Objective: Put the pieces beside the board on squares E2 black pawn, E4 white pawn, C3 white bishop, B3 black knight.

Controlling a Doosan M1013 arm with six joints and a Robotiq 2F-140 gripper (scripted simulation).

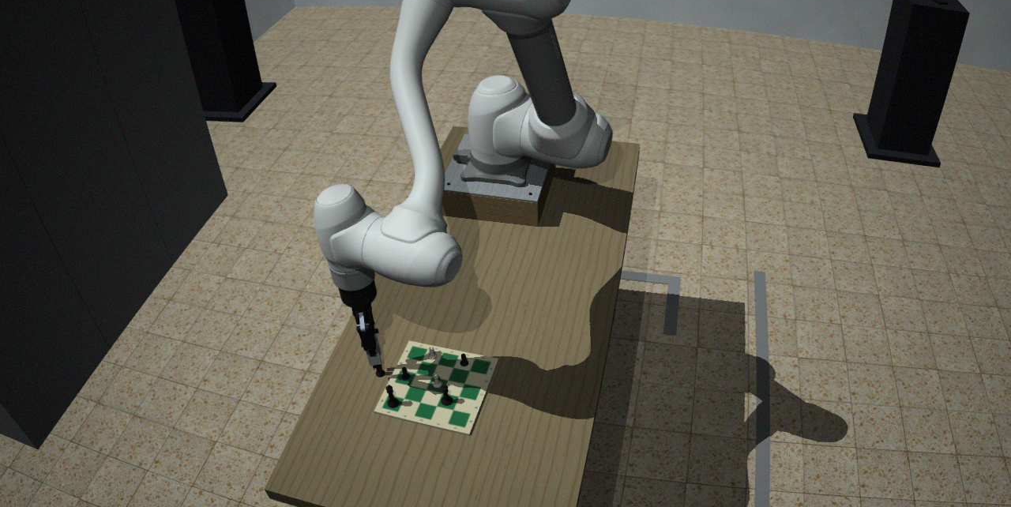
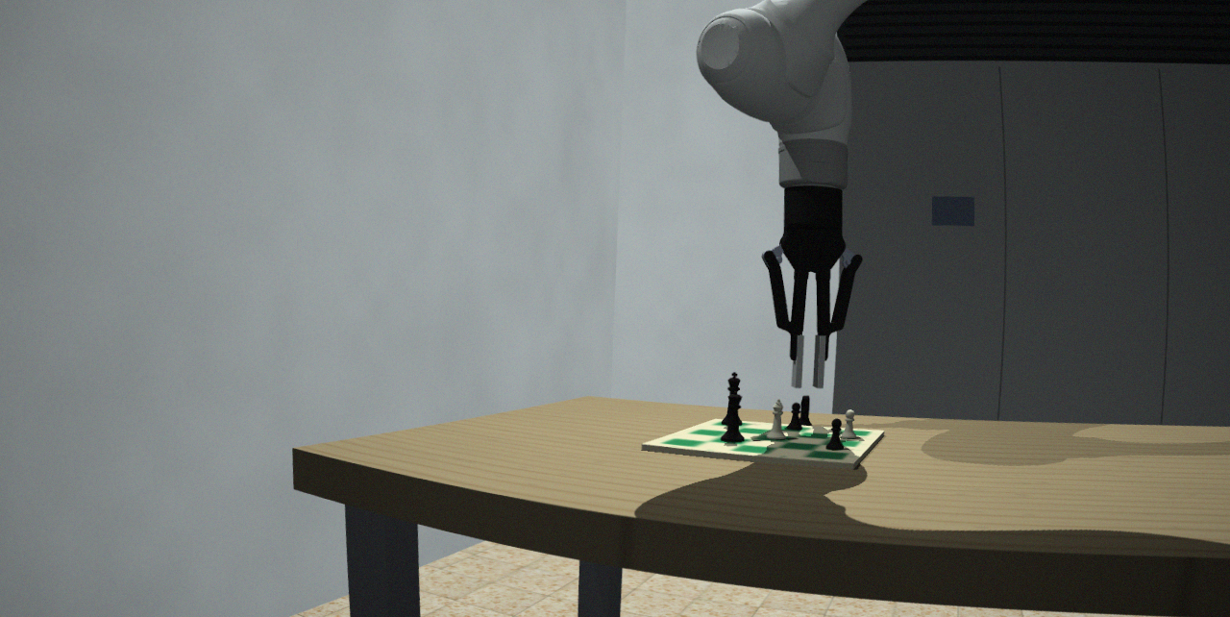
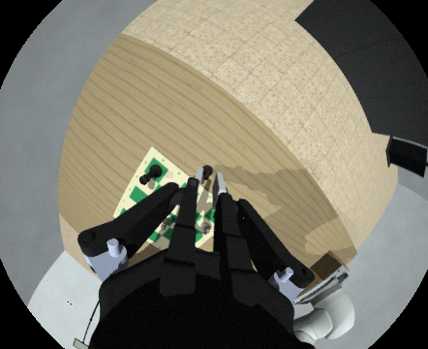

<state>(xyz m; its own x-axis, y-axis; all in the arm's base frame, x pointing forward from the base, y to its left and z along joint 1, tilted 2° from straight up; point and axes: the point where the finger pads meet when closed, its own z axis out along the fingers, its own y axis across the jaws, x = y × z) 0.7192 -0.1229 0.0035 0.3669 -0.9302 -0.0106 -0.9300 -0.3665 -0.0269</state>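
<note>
Right now my hand is 70 mm above the black knight. From my hand the other things lie so: white bishop (10 mm ahead, 140 mm to the left, 60 mm below); white pawn (70 mm behind, 110 mm to the left, 60 mm below); green-and-cream chessboard (10 mm ahead, 140 mm to the left, 80 mm below).
</note>
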